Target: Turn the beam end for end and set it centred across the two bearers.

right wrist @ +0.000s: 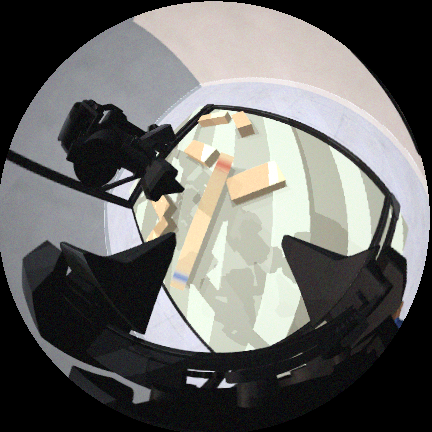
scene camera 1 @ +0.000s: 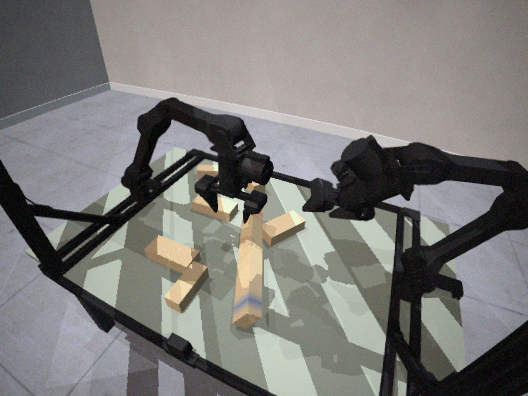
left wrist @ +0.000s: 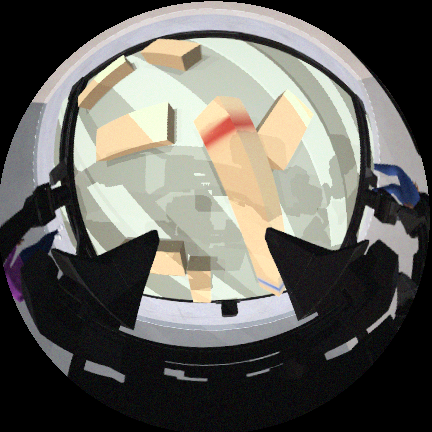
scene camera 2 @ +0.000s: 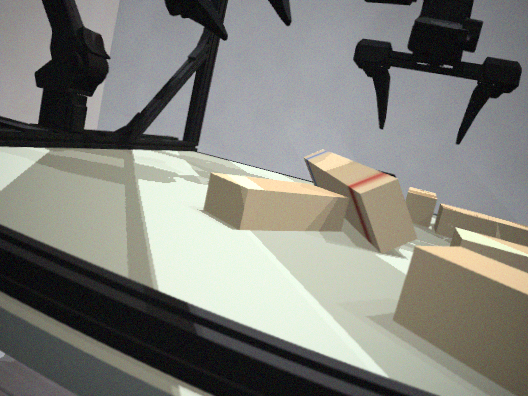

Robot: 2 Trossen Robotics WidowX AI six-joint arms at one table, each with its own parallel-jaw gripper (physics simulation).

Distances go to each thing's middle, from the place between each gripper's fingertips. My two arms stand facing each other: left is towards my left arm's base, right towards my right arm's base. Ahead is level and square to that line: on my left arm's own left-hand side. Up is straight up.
Labels:
Right now the wooden beam [scene camera 2: 377,209] is 17 cm below my right hand, 14 cm to the left of it and 6 cm behind it.
The wooden beam lies 40 mm behind my left hand, 80 mm to the right of it and 90 mm below it.

